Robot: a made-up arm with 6 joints. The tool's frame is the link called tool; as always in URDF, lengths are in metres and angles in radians. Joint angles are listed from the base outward.
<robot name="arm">
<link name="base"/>
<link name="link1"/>
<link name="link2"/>
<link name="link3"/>
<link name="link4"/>
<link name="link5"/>
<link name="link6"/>
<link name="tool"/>
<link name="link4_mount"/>
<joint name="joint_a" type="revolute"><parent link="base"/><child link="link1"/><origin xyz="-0.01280 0.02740 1.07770"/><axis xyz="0 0 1"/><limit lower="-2.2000" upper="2.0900"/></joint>
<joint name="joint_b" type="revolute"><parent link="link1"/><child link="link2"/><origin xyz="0.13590 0.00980 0.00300"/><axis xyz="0 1 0"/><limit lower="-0.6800" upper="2.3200"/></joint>
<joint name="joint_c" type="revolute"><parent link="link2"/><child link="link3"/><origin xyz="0.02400 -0.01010 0.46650"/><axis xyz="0 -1 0"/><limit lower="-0.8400" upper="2.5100"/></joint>
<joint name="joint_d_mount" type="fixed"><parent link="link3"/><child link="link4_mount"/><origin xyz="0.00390 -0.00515 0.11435"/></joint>
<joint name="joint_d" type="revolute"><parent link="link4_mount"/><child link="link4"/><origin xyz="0.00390 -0.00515 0.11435"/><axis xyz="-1 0 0"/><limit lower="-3.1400" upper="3.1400"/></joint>
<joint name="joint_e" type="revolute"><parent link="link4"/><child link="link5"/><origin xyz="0.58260 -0.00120 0.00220"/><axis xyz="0 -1 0"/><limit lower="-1.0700" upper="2.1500"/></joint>
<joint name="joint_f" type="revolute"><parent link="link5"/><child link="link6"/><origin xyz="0.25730 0.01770 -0.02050"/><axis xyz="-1 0 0"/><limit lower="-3.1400" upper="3.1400"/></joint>
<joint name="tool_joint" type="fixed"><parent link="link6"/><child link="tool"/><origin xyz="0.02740 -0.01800 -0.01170" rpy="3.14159 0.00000 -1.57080"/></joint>
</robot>
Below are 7 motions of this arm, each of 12 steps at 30 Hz.
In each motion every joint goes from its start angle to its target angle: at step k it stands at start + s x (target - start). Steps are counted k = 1, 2, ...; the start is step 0. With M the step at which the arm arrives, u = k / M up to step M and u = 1 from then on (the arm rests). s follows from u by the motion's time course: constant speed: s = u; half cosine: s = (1 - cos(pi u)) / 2; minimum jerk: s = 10 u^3 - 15 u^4 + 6 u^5.
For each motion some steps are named. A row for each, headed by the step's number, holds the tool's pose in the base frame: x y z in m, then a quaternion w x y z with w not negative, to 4 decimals.
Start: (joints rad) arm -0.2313 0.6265 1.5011 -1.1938 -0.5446 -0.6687
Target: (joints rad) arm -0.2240 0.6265 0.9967 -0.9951 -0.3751 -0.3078
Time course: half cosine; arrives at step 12
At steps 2, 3, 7, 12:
2: 0.8466 -0.0132 2.1649 0.5293 -0.6930 0.2706 0.4079
3: 0.8765 -0.0240 2.1481 0.5265 -0.6874 0.2927 0.4056
7: 1.0394 -0.0854 2.0196 0.4869 -0.6552 0.4246 0.3915
12: 1.1386 -0.1266 1.8952 0.4307 -0.6330 0.5187 0.3804

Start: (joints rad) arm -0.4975 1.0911 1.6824 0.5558 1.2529 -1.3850
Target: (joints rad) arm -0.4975 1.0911 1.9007 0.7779 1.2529 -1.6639
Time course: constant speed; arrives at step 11
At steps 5, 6, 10, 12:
5: 0.8124 -0.2274 2.0537 0.3803 -0.8240 0.2090 -0.3642
6: 0.8028 -0.2174 2.0560 0.3721 -0.8298 0.2035 -0.3627
10: 0.7648 -0.1786 2.0628 0.3383 -0.8512 0.1852 -0.3560
12: 0.7554 -0.1692 2.0638 0.3297 -0.8561 0.1814 -0.3542

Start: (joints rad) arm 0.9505 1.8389 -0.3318 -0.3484 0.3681 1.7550
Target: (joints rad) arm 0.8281 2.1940 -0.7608 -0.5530 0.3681 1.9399
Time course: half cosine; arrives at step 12
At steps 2, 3, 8, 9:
2: 0.2058 0.2610 0.0433 0.7336 0.5460 0.3468 0.2085
3: 0.1740 0.2105 0.0490 0.7433 0.5305 0.3623 0.1866
8: -0.0700 -0.1175 0.2003 0.7825 0.4003 0.4767 0.0154
9: -0.1091 -0.1614 0.2433 0.7829 0.3760 0.4954 -0.0141

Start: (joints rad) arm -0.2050 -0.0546 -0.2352 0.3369 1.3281 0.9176
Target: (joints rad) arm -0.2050 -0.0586 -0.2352 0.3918 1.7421 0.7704
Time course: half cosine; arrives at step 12
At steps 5, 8, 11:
5: 0.8291 -0.0608 1.9242 0.0381 -0.3159 0.5949 -0.7382
8: 0.7874 -0.0457 1.9337 0.1117 -0.3019 0.5631 -0.7611
11: 0.7609 -0.0374 1.9363 0.1561 -0.2937 0.5400 -0.7732

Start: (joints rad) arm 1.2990 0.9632 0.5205 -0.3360 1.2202 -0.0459
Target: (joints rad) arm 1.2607 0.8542 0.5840 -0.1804 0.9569 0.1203
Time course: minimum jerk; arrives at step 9
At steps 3, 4, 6, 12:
3: 0.4532 1.3342 1.4764 0.3785 -0.8941 0.2318 0.0597
4: 0.4539 1.3321 1.5032 0.3673 -0.9010 0.2275 0.0391
6: 0.4552 1.3242 1.5586 0.3433 -0.9131 0.2196 -0.0076
12: 0.4558 1.3181 1.5874 0.3302 -0.9181 0.2163 -0.0343

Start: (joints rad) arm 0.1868 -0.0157 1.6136 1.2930 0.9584 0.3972
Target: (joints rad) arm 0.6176 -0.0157 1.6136 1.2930 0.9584 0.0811
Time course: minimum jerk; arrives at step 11
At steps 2, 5, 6, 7, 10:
2: -0.2358 0.1858 2.3032 0.1774 0.1327 0.3313 -0.9171
5: -0.2569 0.1476 2.3053 0.2694 0.0530 0.3257 -0.9047
6: -0.2644 0.1292 2.3062 0.3109 0.0171 0.3192 -0.8951
7: -0.2701 0.1116 2.3070 0.3492 -0.0159 0.3109 -0.8838
10: -0.2766 0.0834 2.3083 0.4082 -0.0668 0.2937 -0.8618

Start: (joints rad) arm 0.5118 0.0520 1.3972 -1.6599 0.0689 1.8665
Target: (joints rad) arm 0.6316 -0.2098 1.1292 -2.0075 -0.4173 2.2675
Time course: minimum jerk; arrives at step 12
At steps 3, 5, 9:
3: 0.1138 0.0777 2.4528 0.4964 -0.6385 0.4527 -0.3755
5: 0.0649 0.0888 2.4548 0.4930 -0.6540 0.4023 -0.4091
9: -0.0600 0.0841 2.4426 0.5127 -0.6500 0.2831 -0.4843

